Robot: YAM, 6 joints.
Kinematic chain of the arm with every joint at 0, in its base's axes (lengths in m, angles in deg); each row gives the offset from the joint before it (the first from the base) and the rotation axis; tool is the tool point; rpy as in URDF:
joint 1: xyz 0 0 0.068 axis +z
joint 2: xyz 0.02 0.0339 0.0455 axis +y
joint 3: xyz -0.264 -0.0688 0 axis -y
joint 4: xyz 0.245 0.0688 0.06 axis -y
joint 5: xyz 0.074 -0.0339 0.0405 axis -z
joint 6: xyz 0.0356 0 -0.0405 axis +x
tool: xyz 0 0 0 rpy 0 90 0
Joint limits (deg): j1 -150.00..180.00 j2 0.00..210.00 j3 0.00..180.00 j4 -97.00..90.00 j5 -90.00..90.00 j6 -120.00..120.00
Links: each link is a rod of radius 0.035 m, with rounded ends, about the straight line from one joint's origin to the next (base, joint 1, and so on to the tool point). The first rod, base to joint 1, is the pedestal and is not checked.
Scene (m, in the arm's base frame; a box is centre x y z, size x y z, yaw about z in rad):
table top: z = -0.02
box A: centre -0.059 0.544 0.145 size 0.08 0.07 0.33 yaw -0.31
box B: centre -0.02 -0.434 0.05 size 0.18 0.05 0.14 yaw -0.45
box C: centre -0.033 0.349 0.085 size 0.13 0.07 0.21 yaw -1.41
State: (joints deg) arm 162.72 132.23 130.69 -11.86 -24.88 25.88
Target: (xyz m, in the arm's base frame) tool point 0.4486 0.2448 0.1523
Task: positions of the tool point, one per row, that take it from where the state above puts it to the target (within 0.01 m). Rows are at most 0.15 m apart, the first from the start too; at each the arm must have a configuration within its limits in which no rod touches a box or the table.
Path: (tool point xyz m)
1: -0.4806 0.2701 0.3571
2: -0.4048 0.3770 0.3765
3: -0.3047 0.4616 0.3957
4: -0.1867 0.5184 0.4146
5: -0.0590 0.5440 0.4328
6: 0.0721 0.5579 0.3763
7: 0.2021 0.5293 0.3176
8: 0.3159 0.4611 0.2592
9: 0.4008 0.3620 0.2035
10: 0.4486 0.2448 0.1523

